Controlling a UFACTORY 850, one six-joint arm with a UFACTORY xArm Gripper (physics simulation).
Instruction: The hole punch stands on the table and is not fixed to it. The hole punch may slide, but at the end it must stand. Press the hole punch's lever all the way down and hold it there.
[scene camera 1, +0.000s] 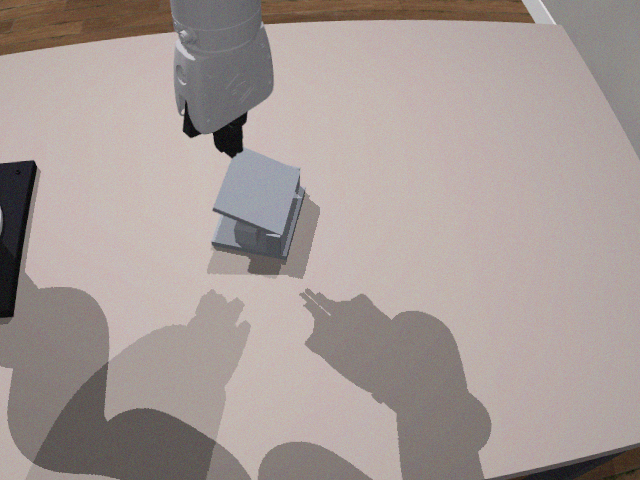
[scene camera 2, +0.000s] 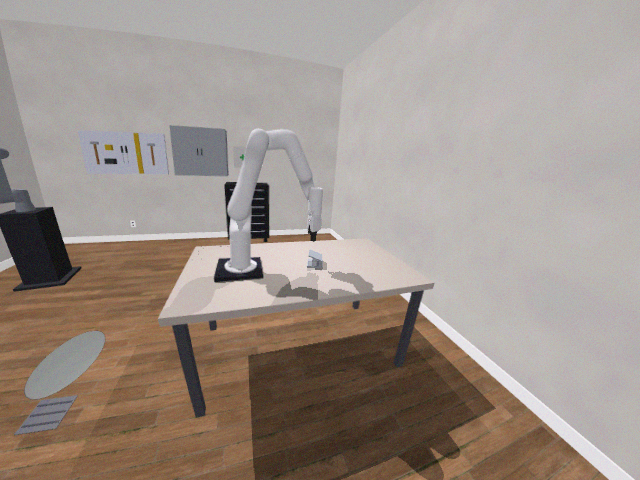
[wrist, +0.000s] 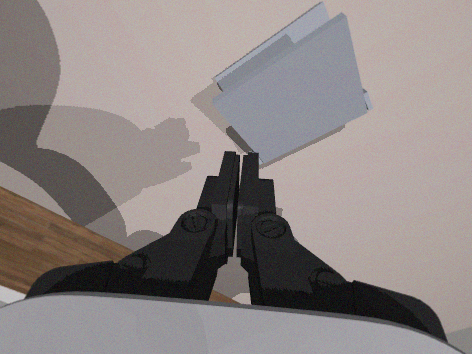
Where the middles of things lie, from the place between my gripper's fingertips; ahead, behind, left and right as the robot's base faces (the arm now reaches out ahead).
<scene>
I see the flat lever (scene camera 1: 257, 191) 12 cm below my hand, 3 cm ahead of it and 2 cm to the left of it. From my hand the other things lie so: hole punch (scene camera 1: 229, 234) (14 cm below, 3 cm ahead, 2 cm to the left).
</scene>
